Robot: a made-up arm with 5 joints. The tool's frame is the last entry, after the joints.
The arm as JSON. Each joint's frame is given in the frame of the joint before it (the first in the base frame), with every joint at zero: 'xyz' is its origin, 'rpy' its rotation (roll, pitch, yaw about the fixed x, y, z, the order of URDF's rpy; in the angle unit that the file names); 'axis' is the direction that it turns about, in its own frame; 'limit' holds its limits. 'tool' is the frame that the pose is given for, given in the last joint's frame.
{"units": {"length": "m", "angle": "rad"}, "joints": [
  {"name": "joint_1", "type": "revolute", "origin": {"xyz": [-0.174, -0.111, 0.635], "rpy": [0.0, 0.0, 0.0]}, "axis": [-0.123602, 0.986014, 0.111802], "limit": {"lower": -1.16, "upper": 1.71}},
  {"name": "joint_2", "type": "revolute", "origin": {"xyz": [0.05, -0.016, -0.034], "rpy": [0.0, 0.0, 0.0]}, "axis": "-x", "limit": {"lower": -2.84, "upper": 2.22}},
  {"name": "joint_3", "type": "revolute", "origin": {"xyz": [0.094, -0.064, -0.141], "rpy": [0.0, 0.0, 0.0]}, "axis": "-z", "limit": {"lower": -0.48, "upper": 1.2}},
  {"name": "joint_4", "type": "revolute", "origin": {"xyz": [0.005, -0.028, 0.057], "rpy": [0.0, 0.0, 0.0]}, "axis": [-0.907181, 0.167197, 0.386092], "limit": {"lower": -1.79, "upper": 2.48}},
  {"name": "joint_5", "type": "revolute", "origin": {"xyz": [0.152, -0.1, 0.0], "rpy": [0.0, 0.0, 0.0]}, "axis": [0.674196, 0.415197, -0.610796], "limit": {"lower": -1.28, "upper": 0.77}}
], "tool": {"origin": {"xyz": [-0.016, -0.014, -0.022], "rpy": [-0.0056, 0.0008, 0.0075]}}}
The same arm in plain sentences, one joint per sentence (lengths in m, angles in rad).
The arm has five revolute joints in a row. What follows holds with every joint at zero, and every direction is one of the base frame's. The first joint lies 0.174 m along -x and 0.111 m along -y and 0.635 m along +z from the base frame's origin and rotates about the direction (-0.123602, 0.986014, 0.111802), from -1.16 to 1.71 rad. The second joint lies 0.05 m along +x and 0.016 m along -y and 0.034 m along -z from the first joint and rotates about -x, from -2.84 to 2.22 rad. The third joint lies 0.094 m along +x and 0.064 m along -y and 0.141 m along -z from the second joint and rotates about -z, from -0.48 to 1.2 rad. The fourth joint lies 0.005 m along +x and 0.028 m along -y and 0.057 m along +z from the third joint and rotates about the direction (-0.907181, 0.167197, 0.386092), from -1.79 to 2.48 rad. The fifth joint lies 0.152 m along +x and 0.1 m along -y from the fourth joint and rotates about the direction (0.674196, 0.415197, -0.610796), from -1.28 to 0.77 rad. The tool frame, which is the frame that the pose is given for, lies 0.016 m along -x and 0.014 m along -y and 0.022 m along -z from the fifth joint; its axes are the base frame's turned by roll -0.0056, pitch 0.0008 and yaw 0.0075 rad (as in URDF: about the fixed x, then y, then z).
